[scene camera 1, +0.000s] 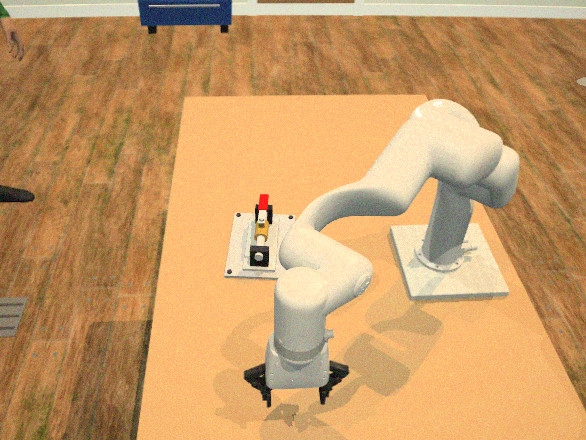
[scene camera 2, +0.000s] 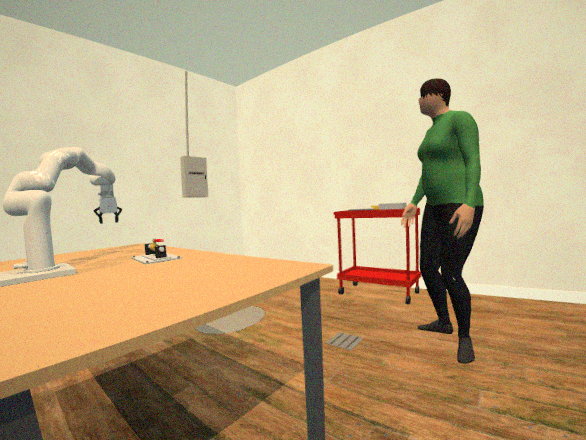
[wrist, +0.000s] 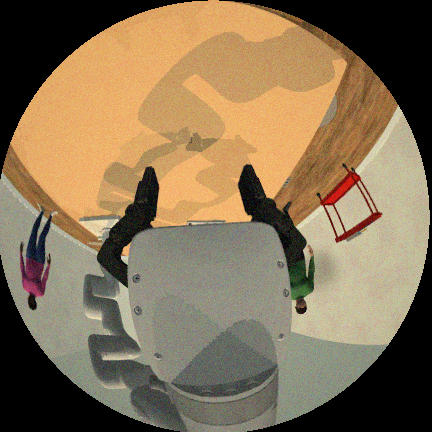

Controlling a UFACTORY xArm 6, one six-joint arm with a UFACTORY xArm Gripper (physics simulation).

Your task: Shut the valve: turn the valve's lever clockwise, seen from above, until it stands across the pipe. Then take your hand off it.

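The valve's brass body (scene camera 1: 261, 230) sits between two black blocks on a white plate (scene camera 1: 234, 250) (scene camera 2: 142, 259). Its lever has a red end (scene camera 1: 263, 201) (scene camera 2: 158, 240), which points to the far side in scene camera 1, and the lever lies along the pipe. In the wrist view a thin strip of the plate (wrist: 206, 222) shows behind the gripper housing, and the lever does not show. My gripper (scene camera 1: 296, 403) (scene camera 2: 109, 221) (wrist: 198, 173) is open and empty. It hangs high above the table, on the near side of the valve in scene camera 1, well apart from it.
My forearm passes close to the plate's right side in scene camera 1. The arm's base plate (scene camera 1: 415, 280) stands on the table's right side. A person in green (scene camera 2: 447, 155) (wrist: 300, 280) stands beyond the table near a red cart (scene camera 2: 370, 214). A person in pink (wrist: 34, 275) also shows.
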